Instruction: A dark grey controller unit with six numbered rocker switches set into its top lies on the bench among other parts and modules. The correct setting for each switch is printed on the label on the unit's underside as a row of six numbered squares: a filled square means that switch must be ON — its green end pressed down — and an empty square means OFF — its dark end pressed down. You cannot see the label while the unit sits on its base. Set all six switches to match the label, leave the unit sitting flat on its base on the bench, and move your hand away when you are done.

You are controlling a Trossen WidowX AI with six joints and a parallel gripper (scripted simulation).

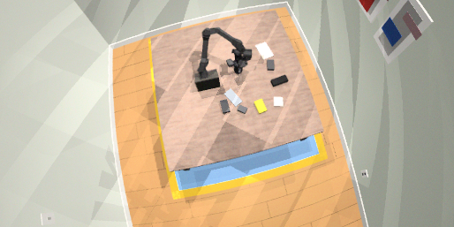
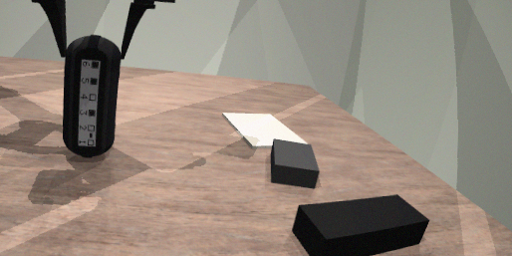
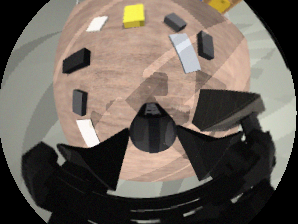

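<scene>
The pale grey plate lies 21 cm to the right of my gripper tip, 13 cm below it and 10 cm behind it. The rest, counted from my gripper tip: white flat plate (27 cm ahead, 16 cm to the left, 13 cm below); long black block (31 cm ahead, 16 cm to the right, 12 cm below); dark grey block (28 cm ahead, 12 cm below).
</scene>
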